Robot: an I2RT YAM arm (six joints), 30 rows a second.
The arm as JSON. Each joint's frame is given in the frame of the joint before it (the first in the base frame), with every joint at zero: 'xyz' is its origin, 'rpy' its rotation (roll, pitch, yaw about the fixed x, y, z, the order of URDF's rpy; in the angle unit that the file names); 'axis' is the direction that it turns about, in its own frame. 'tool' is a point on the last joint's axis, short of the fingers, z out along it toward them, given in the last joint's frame.
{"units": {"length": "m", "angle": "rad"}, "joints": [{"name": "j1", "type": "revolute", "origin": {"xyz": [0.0, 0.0, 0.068], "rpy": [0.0, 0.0, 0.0]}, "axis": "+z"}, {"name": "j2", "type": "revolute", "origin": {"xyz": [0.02, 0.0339, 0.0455], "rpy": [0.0, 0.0, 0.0]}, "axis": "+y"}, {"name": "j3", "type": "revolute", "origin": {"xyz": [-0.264, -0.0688, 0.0], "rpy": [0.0, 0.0, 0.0]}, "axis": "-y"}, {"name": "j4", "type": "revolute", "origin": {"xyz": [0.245, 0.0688, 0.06], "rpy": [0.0, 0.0, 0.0]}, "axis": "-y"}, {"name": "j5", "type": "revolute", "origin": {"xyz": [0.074, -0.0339, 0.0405], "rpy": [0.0, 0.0, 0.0]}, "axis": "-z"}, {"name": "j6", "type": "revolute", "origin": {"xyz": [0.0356, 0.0, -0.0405], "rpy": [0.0, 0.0, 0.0]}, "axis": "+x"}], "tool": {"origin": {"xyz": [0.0, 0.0, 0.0], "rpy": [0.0, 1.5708, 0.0]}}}
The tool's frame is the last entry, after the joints.
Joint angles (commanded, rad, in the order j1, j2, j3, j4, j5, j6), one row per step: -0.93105, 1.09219, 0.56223, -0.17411, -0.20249, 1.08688; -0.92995, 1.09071, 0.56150, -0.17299, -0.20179, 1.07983; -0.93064, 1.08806, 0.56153, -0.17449, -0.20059, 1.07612; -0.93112, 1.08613, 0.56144, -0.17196, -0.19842, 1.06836; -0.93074, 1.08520, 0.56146, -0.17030, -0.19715, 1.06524; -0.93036, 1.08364, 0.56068, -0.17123, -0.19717, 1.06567; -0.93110, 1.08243, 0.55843, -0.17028, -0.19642, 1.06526; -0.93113, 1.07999, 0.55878, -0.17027, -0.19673, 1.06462; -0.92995, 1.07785, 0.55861, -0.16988, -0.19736, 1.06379; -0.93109, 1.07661, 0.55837, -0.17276, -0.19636, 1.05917; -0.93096, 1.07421, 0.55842, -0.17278, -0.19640, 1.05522; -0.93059, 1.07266, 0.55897, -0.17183, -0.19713, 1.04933; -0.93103, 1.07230, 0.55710, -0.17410, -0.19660, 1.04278; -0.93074, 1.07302, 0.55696, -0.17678, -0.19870, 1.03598; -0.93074, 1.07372, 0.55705, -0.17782, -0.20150, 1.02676; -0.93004, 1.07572, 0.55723, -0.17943, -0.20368, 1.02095; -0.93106, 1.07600, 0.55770, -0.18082, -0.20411, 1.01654; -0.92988, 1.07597, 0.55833, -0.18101, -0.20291, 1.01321; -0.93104, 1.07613, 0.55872, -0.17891, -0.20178, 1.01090; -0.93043, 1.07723, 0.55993, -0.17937, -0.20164, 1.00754
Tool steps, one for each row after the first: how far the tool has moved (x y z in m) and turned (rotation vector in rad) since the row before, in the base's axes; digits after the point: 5 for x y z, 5 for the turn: 0.00008, 0.00026, 0.00015, -0.00605, 0.00262, 0.00503; -0.00036, 0.00015, 0.00042, -0.00366, 0.00170, 0.00074; -0.00015, -0.00011, 0.00056, -0.00905, 0.00226, 0.00275; 0.00005, -0.00001, 0.00033, -0.00447, 0.00061, 0.00136; -0.00012, 0.00031, -0.00002, 0.00039, -0.00013, 0.00013; -0.00036, 0.00017, -0.00041, -0.00046, 0.00064, -0.00106; -0.00010, 0.00015, 0.00061, -0.00252, -0.00152, 0.00061; 0.00010, 0.00034, 0.00041, -0.00216, -0.00133, 0.00218; -0.00043, 0.00010, -0.00007, -0.00168, 0.00390, 0.00097; -0.00011, 0.00020, 0.00050, -0.00434, 0.00047, 0.00263; 0.00008, 0.00007, 0.00057, -0.00576, 0.00070, 0.00460; -0.00036, 0.00029, -0.00073, -0.00116, 0.00574, 0.00323; 0.00002, 0.00020, -0.00041, -0.00050, 0.00436, 0.00616; 0.00007, 0.00007, -0.00019, -0.00323, 0.00403, 0.00793; 0.00023, 0.00007, -0.00047, 0.00004, 0.00373, 0.00602; -0.00017, -0.00012, -0.00002, -0.00156, 0.00261, 0.00209; 0.00022, 0.00007, 0.00019, -0.00287, 0.00194, 0.00236; -0.00010, -0.00036, 0.00027, -0.00371, 0.00030, -0.00057; 0.00024, -0.00011, 0.00013, -0.00182, 0.00190, 0.00261
